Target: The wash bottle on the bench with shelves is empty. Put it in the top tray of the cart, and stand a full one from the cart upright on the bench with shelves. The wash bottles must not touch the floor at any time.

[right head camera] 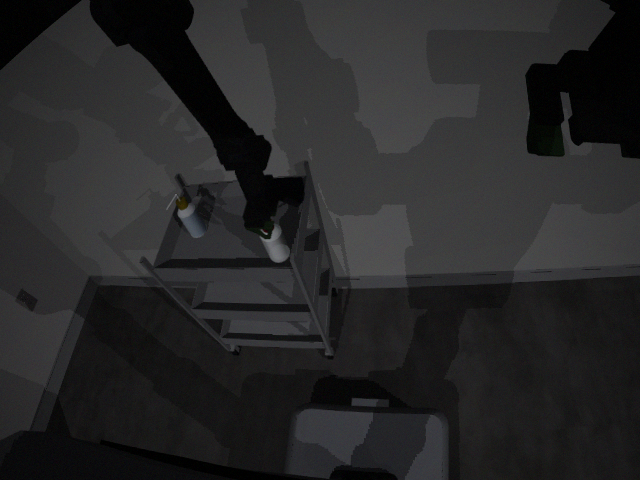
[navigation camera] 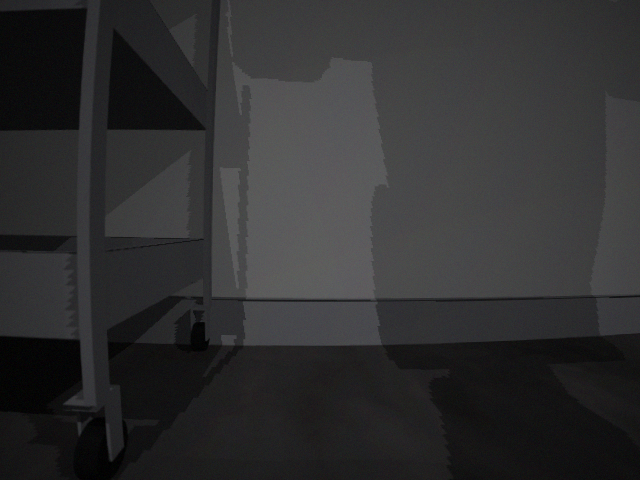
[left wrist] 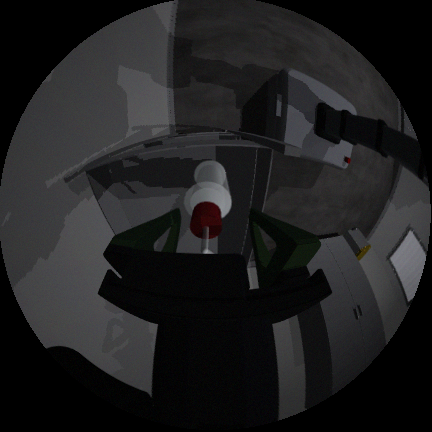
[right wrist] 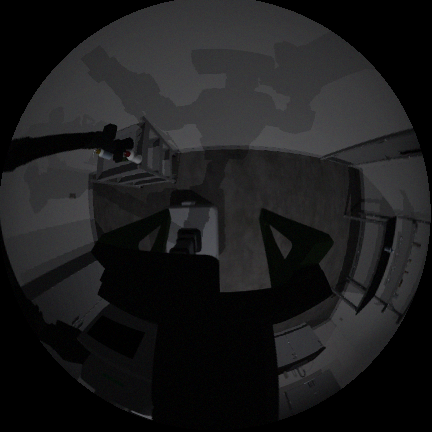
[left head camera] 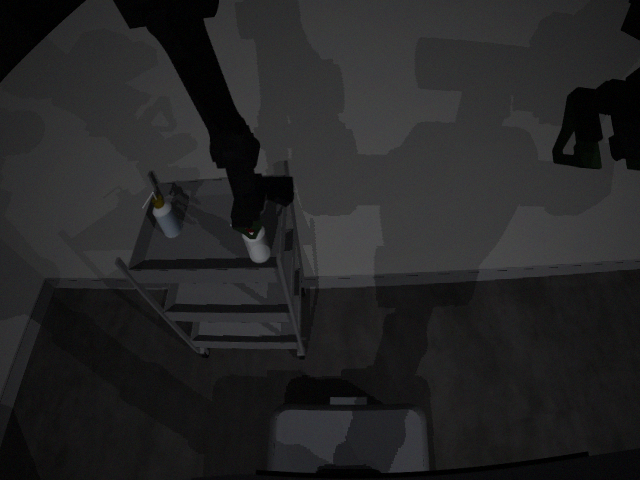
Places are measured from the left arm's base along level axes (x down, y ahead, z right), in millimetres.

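Where they show: left gripper, fingertip midpoint: (right head camera: 270, 227) (left wrist: 214, 212) (right wrist: 128, 154) (left head camera: 254, 226); right gripper, fingertip midpoint: (right head camera: 576, 148) (right wrist: 214, 213) (left head camera: 591, 159).
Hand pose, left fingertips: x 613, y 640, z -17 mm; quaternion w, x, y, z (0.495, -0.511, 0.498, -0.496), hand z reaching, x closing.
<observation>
After its pixels a point has its place.
The red-capped wash bottle (left head camera: 258, 250) @(x 688, y 621, z -19 mm) (right head camera: 277, 248) @(x 682, y 623, z -14 mm) (left wrist: 210, 194) @(x 634, y 644, z -9 mm) (right wrist: 134, 159) @(x 678, y 625, z -11 mm) stands upright near the front right corner of the cart's top tray (left head camera: 201, 275) @(x 709, y 555, z -171 mm) (right head camera: 222, 273) @(x 704, y 555, z -165 mm). It looks white all over. My left gripper (left head camera: 250, 230) @(x 613, y 640, z -17 mm) (right head camera: 264, 230) @(x 613, y 640, z -17 mm) (left wrist: 214, 212) @(x 613, y 640, z -17 mm) is open around its red cap, the fingers apart from it on both sides. A yellow-capped wash bottle (left head camera: 169, 223) @(x 684, y 713, z -301 mm) (right head camera: 193, 223) @(x 682, y 714, z -301 mm) (right wrist: 105, 154) @(x 679, y 721, z -294 mm), bluish inside, stands upright at the tray's left side. My right gripper (left head camera: 608, 159) @(x 131, y 350, z 455 mm) (right head camera: 588, 147) @(x 131, y 350, z 455 mm) (right wrist: 214, 213) @(x 131, y 350, z 455 mm) is open and empty, far right of the cart.
The cart's front right post (navigation camera: 93, 206) @(x 1174, y 558, z 53 mm) shows at the left in the navigation camera. The wall (navigation camera: 310, 180) @(x 1097, y 923, z 219 mm) is close behind the cart. My pale base (left head camera: 305, 444) @(x 1150, y 182, z 87 mm) (right head camera: 320, 444) @(x 1150, y 180, z 77 mm) (left wrist: 300, 135) @(x 1150, y 199, z 88 mm) is in front. A bench with shelves (right wrist: 402, 250) shows at the right in the right wrist view.
</observation>
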